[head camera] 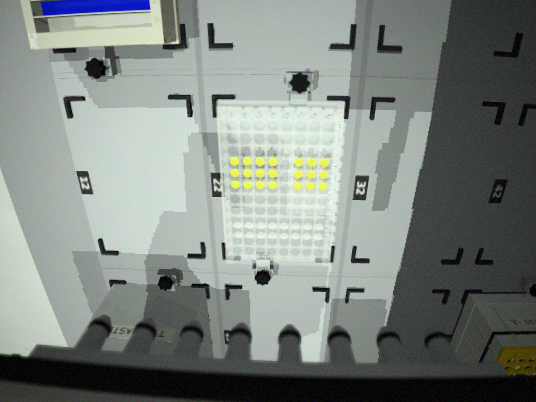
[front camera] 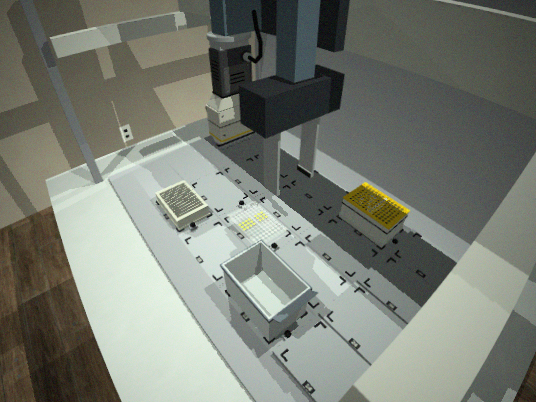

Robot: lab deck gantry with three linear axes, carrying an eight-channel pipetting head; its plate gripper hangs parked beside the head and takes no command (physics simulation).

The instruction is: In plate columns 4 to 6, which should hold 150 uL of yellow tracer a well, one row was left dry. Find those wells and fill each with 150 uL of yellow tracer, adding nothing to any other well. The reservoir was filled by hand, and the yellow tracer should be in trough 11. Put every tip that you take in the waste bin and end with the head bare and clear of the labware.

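The plate (front camera: 257, 237) (head camera: 280, 257) has yellow wells in its fourth to sixth lines from the top in the head view. Their fifth position from the left is pale, without yellow. The cream reservoir (front camera: 196, 218) (head camera: 100, 40) shows a blue trough at the top left of the head view; yellow tracer cannot be made out. The eight-channel head (front camera: 229, 117) hangs high at the back; its nozzles (head camera: 240, 336) look bare. My parked plate gripper (front camera: 292, 183) is open and empty. The grey waste bin (front camera: 250, 306) (head camera: 125, 302) stands near the plate.
A yellow tip rack (front camera: 375, 205) (head camera: 520, 354) stands at the right, its near part cut off in the head view. Black knobs (front camera: 274, 245) (head camera: 299, 82) stand beside the plate. The bin's walls rise high above the deck.
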